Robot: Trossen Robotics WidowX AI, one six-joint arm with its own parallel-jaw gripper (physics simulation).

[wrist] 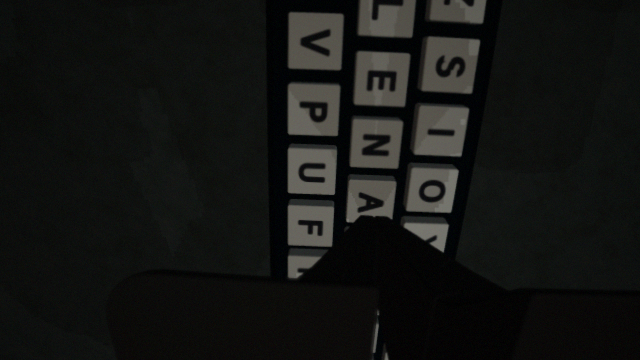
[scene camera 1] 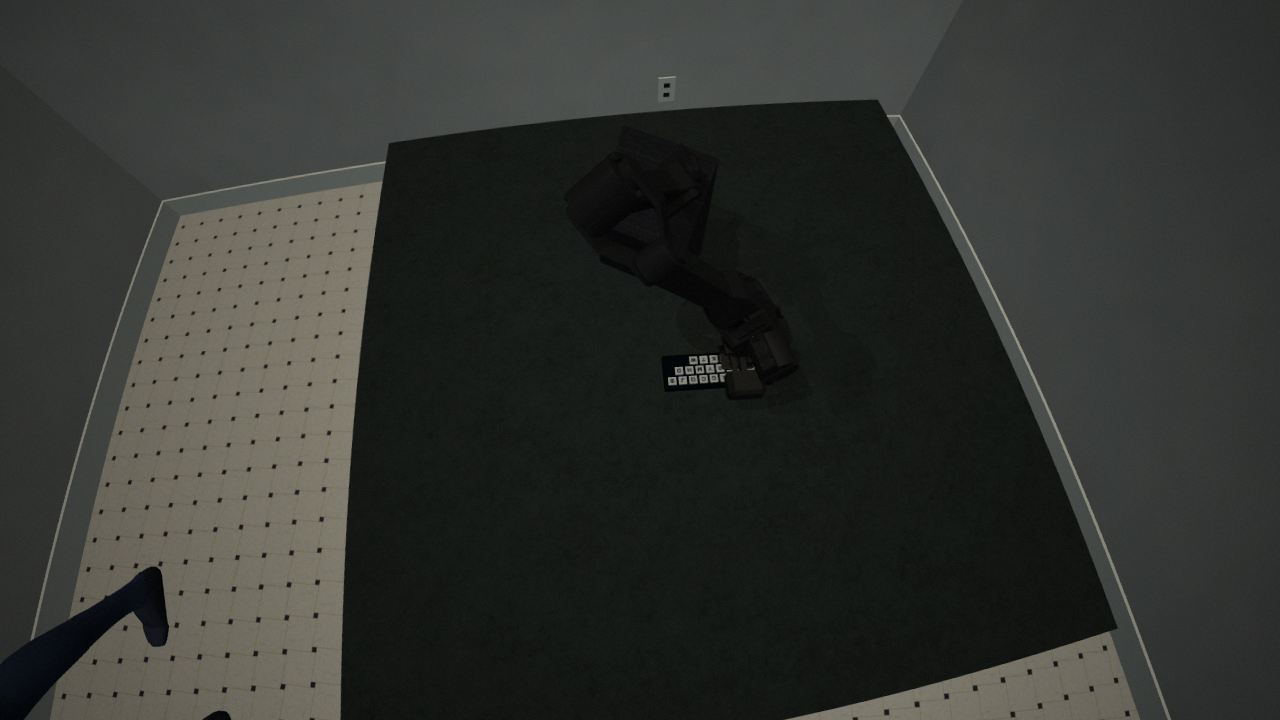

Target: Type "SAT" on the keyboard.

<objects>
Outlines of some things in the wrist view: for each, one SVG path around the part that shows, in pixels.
My gripper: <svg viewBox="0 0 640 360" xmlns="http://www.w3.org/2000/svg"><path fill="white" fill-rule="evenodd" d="M106 305L106 319L117 360L372 360L378 311L388 360L640 360L640 291L519 288L508 291L473 272L456 260L451 259L451 257L387 216L373 217L360 215L334 245L298 278L166 269L148 270L134 274L117 284L110 293Z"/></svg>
A black keyboard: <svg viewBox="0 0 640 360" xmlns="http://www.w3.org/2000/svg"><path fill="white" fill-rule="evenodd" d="M378 311L372 360L388 360ZM266 0L271 277L298 278L334 245L360 215L373 217L387 216L455 260L486 103L502 0Z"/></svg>
</objects>
